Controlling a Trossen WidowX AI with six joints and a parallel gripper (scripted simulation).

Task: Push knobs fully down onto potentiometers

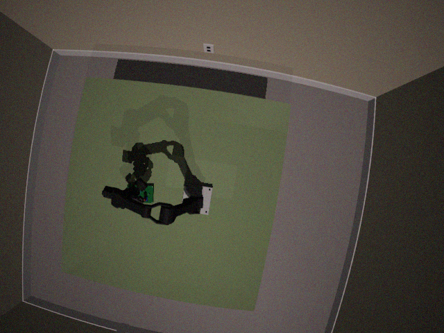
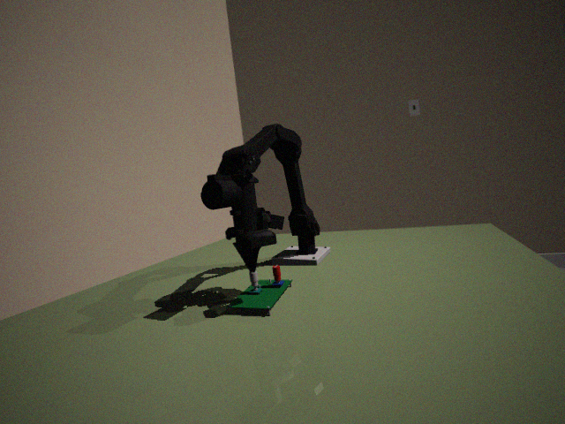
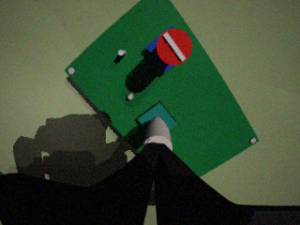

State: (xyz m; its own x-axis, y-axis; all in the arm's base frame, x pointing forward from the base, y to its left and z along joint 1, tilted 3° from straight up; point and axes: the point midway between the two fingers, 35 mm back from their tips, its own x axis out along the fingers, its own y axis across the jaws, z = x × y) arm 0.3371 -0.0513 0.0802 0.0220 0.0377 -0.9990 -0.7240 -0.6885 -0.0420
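Now: gripper tip 1 cm above the grey knob. Also, from my gripper tip: red knob (4 cm to the left, 4 cm behind, 1 cm below).
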